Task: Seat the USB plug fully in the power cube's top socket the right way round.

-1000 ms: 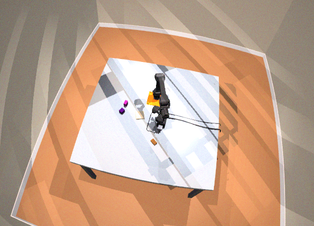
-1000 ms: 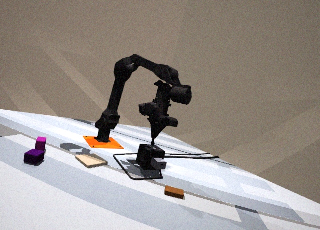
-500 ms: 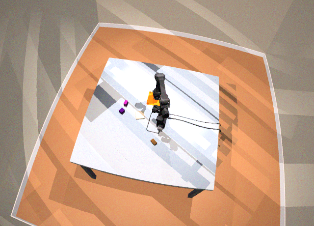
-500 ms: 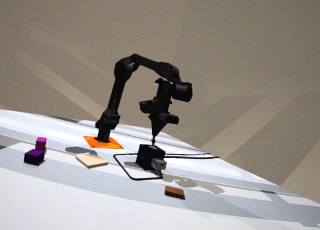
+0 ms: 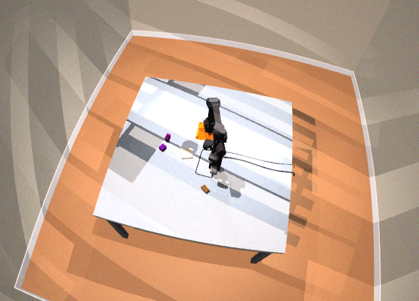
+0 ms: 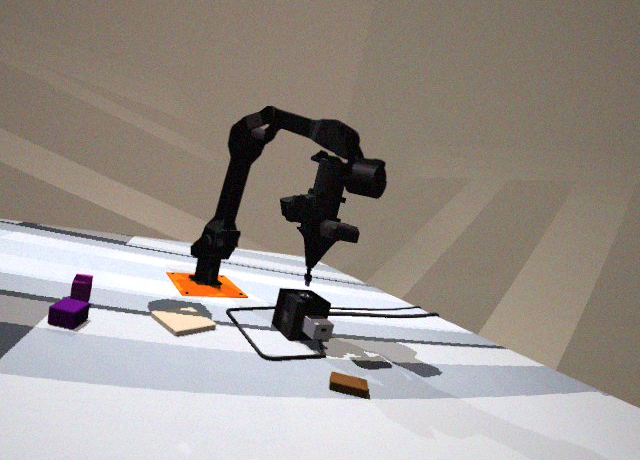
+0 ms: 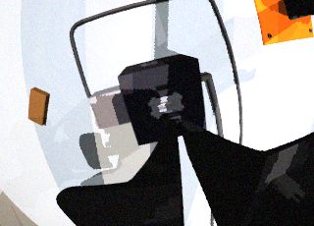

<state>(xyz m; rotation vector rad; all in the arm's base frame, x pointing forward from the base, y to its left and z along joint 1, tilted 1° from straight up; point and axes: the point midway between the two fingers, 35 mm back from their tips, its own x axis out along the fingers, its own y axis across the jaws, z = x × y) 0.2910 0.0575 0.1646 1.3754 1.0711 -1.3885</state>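
The USB plug lies 20 mm below my gripper tip. From my gripper tip the other things lie so: pale socket 60 mm below; then brown wedge 190 mm ahead, 130 mm below, 50 mm to the right; then beige slab 200 mm to the right, 130 mm below, 70 mm behind.
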